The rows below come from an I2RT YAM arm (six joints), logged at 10 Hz.
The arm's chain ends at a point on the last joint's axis. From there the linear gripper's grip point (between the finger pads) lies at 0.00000 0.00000 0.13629 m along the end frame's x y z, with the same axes.
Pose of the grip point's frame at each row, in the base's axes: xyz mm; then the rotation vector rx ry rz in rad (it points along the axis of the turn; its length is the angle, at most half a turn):
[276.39 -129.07 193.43 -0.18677 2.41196 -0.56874]
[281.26 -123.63 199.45 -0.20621 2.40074 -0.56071]
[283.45 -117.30 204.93 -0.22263 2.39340 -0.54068]
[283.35 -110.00 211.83 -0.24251 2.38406 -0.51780]
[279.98 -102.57 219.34 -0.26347 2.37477 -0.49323]
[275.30 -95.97 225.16 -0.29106 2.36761 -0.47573]
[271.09 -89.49 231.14 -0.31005 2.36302 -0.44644]
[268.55 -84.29 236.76 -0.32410 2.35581 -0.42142]
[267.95 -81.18 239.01 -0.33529 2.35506 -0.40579]
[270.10 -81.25 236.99 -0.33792 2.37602 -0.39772]
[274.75 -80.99 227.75 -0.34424 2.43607 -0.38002]
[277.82 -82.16 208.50 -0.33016 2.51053 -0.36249]
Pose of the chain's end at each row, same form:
[191.46 -81.07 288.60 -0.18677 2.41196 -0.56874]
[194.78 -77.15 293.98 -0.20621 2.40074 -0.56071]
[195.62 -73.34 299.42 -0.22263 2.39340 -0.54068]
[193.95 -69.00 306.18 -0.24251 2.38406 -0.51780]
[189.08 -64.77 313.59 -0.26347 2.37477 -0.49323]
[183.30 -60.95 319.42 -0.29106 2.36761 -0.47573]
[178.20 -58.05 325.78 -0.31005 2.36302 -0.44644]
[174.66 -55.90 331.38 -0.32410 2.35581 -0.42142]
[173.85 -54.73 333.98 -0.33529 2.35506 -0.40579]
[177.99 -55.29 334.03 -0.33792 2.37602 -0.39772]
[188.65 -55.89 330.37 -0.34424 2.43607 -0.38002]
[199.54 -57.08 317.21 -0.33016 2.51053 -0.36249]

